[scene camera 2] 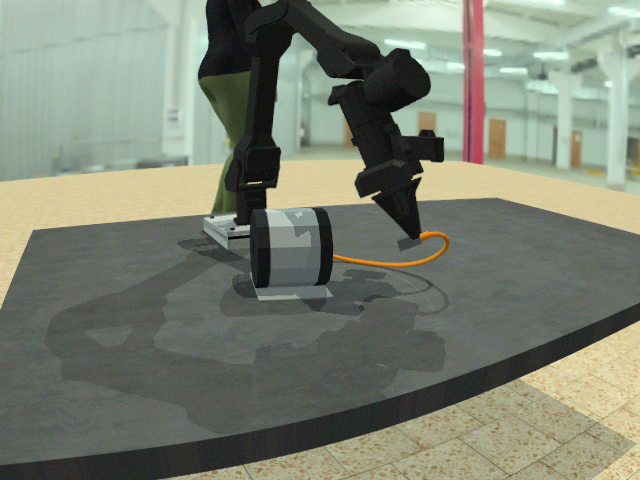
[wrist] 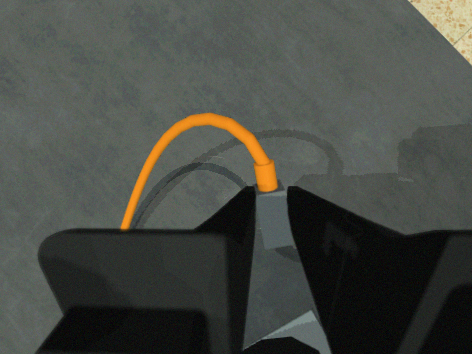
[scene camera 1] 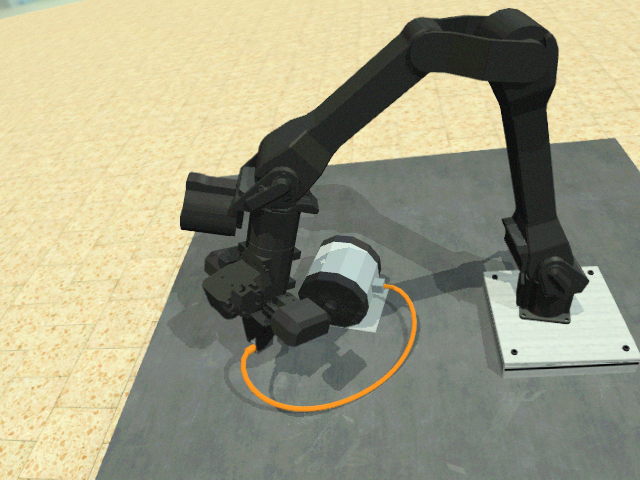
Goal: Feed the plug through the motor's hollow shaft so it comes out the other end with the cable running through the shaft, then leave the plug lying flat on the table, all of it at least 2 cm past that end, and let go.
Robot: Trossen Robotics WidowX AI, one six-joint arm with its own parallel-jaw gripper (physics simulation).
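Frame: origin at the arm's base, x ahead, y left, z up, level; centimetres.
Seen in the pictures: gripper, fingertip midpoint: (scene camera 2: 417, 237) (wrist: 270, 195) (scene camera 1: 255, 345); arm's base, origin of the base link: (scene camera 1: 543, 304).
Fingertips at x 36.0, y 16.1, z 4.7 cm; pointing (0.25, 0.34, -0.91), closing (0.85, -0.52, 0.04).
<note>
Offsets run from my fingertips to a thing's top centre. "*": to the spot under its first point. Level surfaces: height alone.
My gripper (scene camera 1: 256, 345) (scene camera 2: 416, 237) (wrist: 270, 195) is shut on the grey plug at its cable end. The plug @[dx -0.3, dy -0.9, dz +0.6 cm] (scene camera 2: 408, 244) (wrist: 276, 222) is held above the table, its free end towards the motor and tilted slightly down in scene camera 2; in scene camera 1 the fingers mostly hide it. The motor @[dx -7.6, dy -15.0, dz +2.5 cm] (scene camera 1: 342, 263) (scene camera 2: 294, 248), a pale cylinder with black end caps, lies on its side, apart from the plug. The dark hollow shaft @[* dx -6.7, dy -11.4, dz -3.4 cm] (scene camera 1: 331, 302) shows in its near end cap. The orange cable (scene camera 1: 305, 408) (scene camera 2: 398, 264) (wrist: 207, 119) loops outside the motor, from its side connector @[* dx -13.3, dy -14.3, dz -1.7 cm] (scene camera 1: 378, 284) to the plug.
The motor stands on a pale base plate @[dx -7.3, dy -15.0, dz -7.5 cm] (scene camera 1: 368, 326) (scene camera 2: 294, 295) (wrist: 302, 326). The arm's white mounting plate (scene camera 1: 568, 351) (scene camera 2: 217, 229) stands on the dark table @[dz -7.7 cm] (scene camera 1: 454, 413) (scene camera 2: 516, 258) (wrist: 75, 125). The table edge runs beyond the gripper at the left in scene camera 1.
</note>
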